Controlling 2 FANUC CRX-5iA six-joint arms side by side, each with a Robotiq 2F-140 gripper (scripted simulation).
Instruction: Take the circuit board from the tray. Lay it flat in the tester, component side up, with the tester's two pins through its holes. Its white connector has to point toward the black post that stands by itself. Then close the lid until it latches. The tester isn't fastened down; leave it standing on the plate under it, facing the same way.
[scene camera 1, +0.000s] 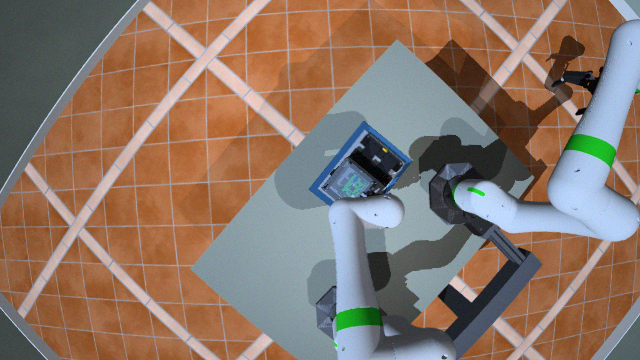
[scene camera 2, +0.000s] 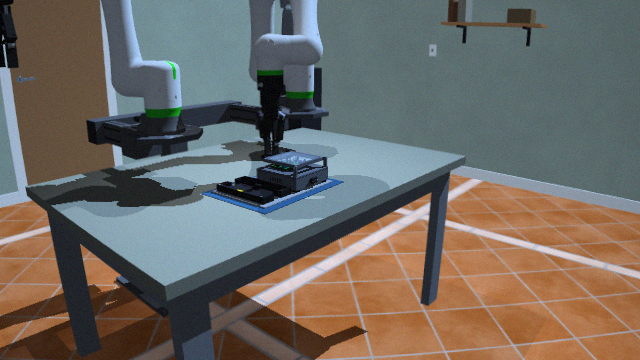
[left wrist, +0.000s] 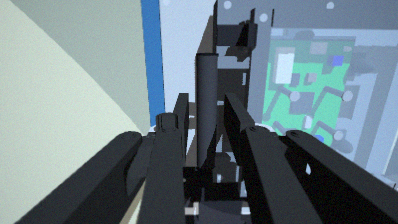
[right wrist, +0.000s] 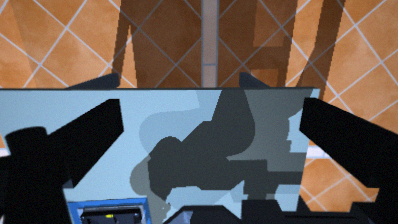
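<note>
Clear lid (scene camera 1: 349, 182) (left wrist: 323, 74). My left gripper (scene camera 2: 271, 158) (left wrist: 206, 108). My right gripper (right wrist: 211, 114).
</note>
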